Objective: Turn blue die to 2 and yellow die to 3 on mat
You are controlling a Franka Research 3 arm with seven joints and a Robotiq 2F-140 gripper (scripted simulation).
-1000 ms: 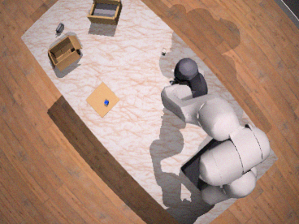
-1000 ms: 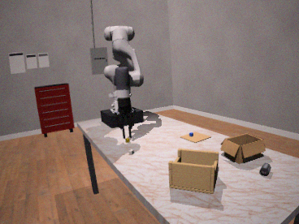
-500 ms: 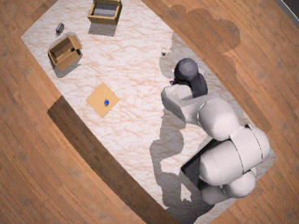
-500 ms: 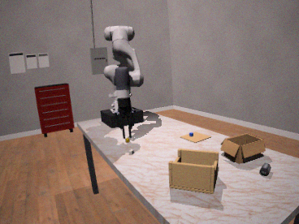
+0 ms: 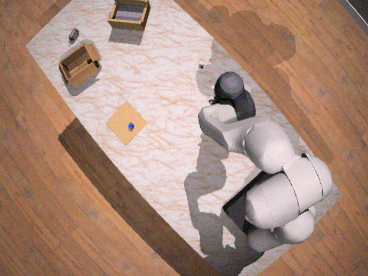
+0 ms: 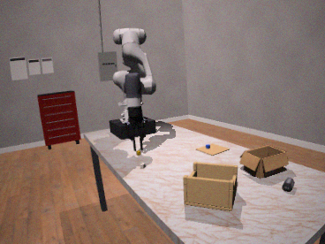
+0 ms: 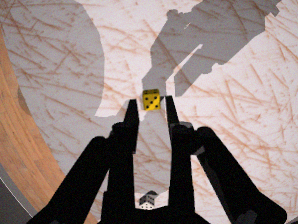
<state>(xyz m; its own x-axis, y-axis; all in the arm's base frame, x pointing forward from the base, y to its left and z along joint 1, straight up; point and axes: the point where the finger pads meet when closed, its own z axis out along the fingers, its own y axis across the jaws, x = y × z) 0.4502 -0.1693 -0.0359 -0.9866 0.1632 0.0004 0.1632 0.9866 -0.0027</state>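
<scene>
My gripper is now 5 cm above the yellow die. Round my hand: white die 18 cm ahead, 6 cm to the right, 5 cm below; then blue die 36 cm to the left, 18 cm ahead, 5 cm below; then tan mat 37 cm to the left, 21 cm ahead, 6 cm below.
</scene>
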